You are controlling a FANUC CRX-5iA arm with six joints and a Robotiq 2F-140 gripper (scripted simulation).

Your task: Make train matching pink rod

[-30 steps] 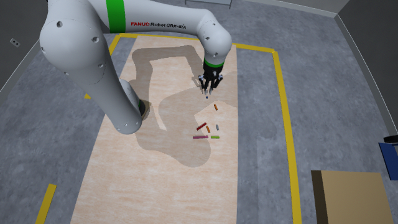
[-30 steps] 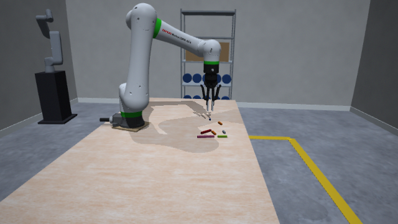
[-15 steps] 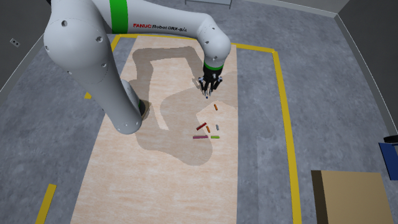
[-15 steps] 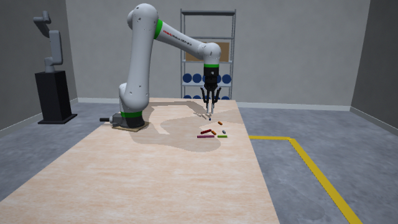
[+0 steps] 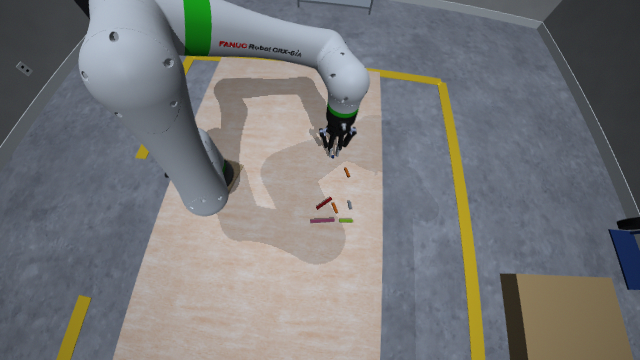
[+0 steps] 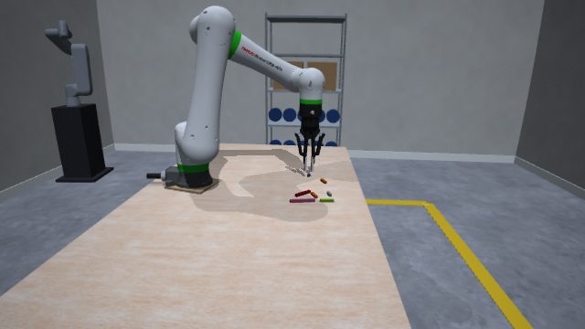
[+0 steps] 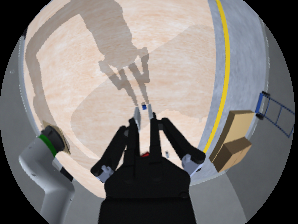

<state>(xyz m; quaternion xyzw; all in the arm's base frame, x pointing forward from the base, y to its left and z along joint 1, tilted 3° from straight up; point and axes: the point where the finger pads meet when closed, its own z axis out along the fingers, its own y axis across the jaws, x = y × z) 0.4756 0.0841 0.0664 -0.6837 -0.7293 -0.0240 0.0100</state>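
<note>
Right now my hand is 50 mm above the blue rod. From my hand the other things lie so: grey rod: 210 mm to the right, 60 mm ahead, 50 mm below; lime rod: 270 mm to the right, 50 mm below, 40 mm ahead; red rod: 200 mm to the right, 50 mm below, 40 mm behind.
</note>
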